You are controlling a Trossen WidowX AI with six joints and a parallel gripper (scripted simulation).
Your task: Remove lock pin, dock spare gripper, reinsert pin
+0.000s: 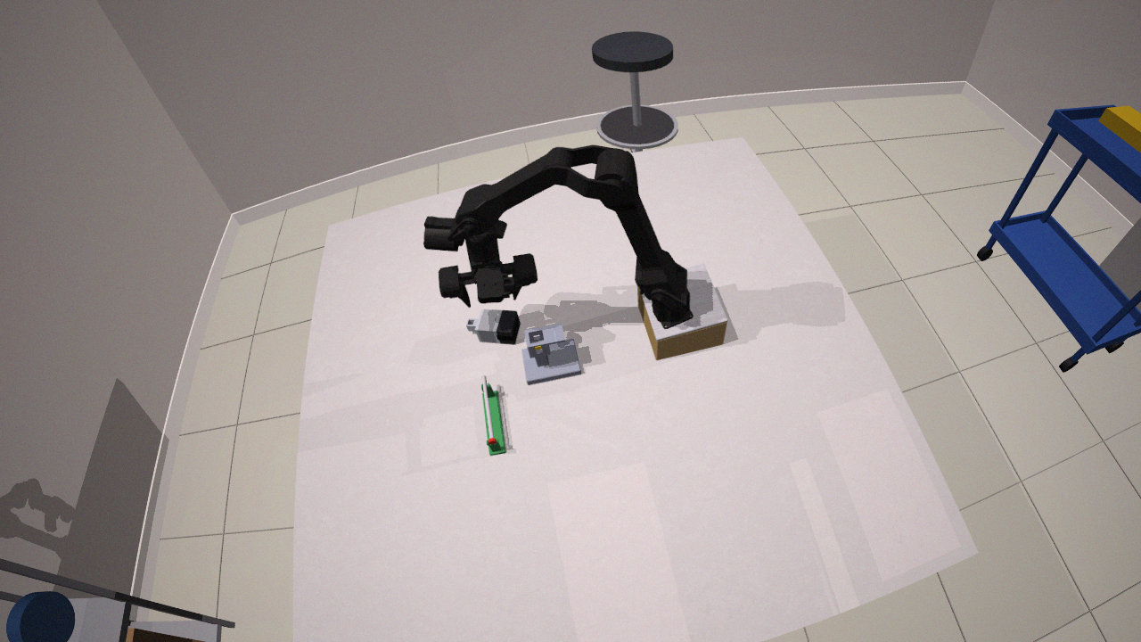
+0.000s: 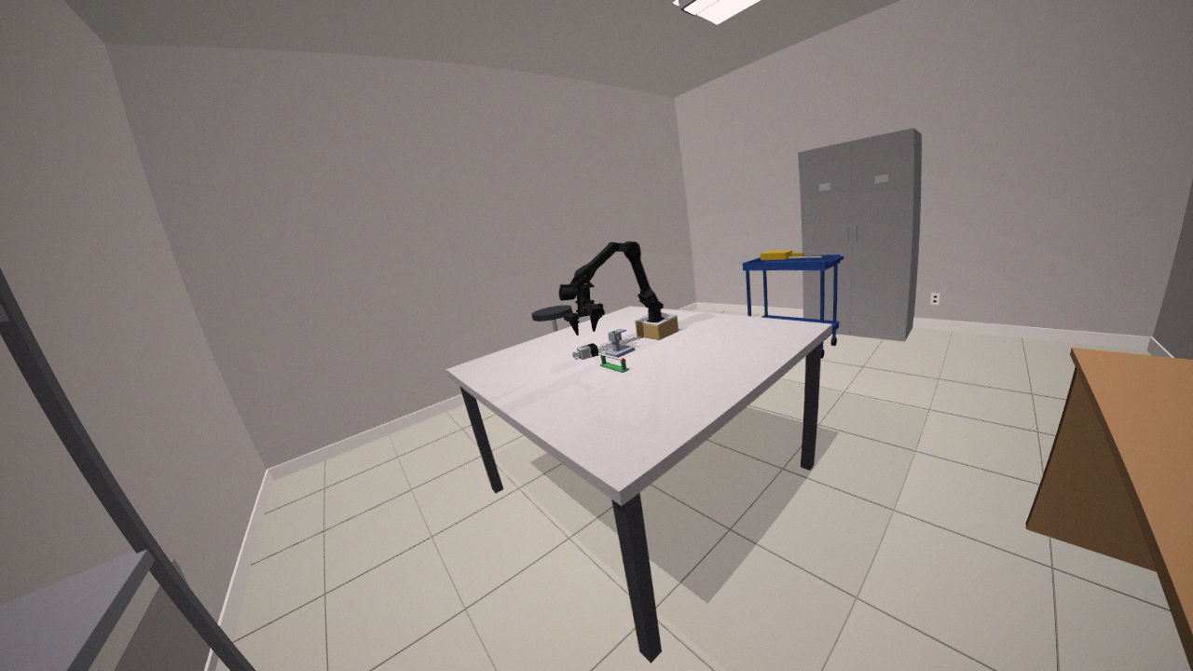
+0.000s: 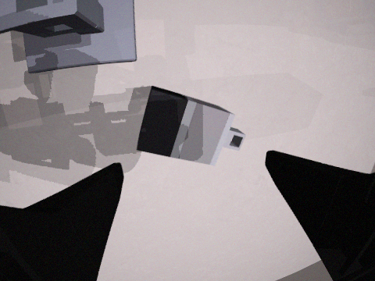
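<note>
My gripper tip is now 2 cm short of the spare gripper, 1 cm to the left of it and 8 cm above it. From my gripper tip the other things lie so: green pin rest (7 cm ahead, 21 cm to the left, 8 cm below); then grey mount (7 cm behind, 12 cm to the left, 5 cm below).
</note>
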